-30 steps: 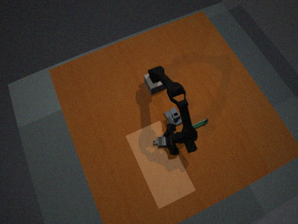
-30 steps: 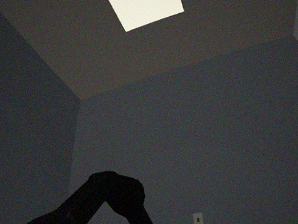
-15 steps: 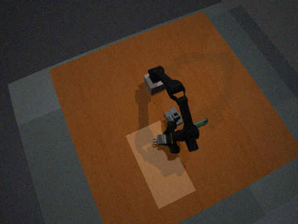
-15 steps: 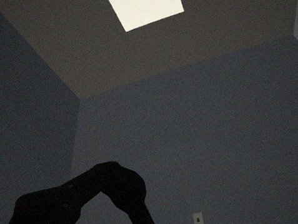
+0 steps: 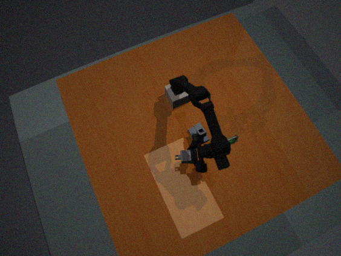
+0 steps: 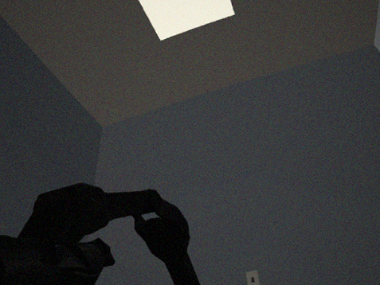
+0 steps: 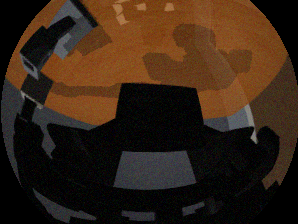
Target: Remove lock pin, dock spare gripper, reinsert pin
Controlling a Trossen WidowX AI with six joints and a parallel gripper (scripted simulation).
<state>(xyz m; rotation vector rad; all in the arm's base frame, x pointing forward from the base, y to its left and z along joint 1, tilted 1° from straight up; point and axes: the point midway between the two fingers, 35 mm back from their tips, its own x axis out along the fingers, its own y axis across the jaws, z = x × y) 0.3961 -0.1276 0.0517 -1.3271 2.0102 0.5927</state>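
My gripper tip is now 140 mm to the right of the grey mount, 100 mm past it and 70 mm above it. Round my gripper tip: flat green strip (250 mm to the left, 100 mm below); then spare gripper (10 mm above).
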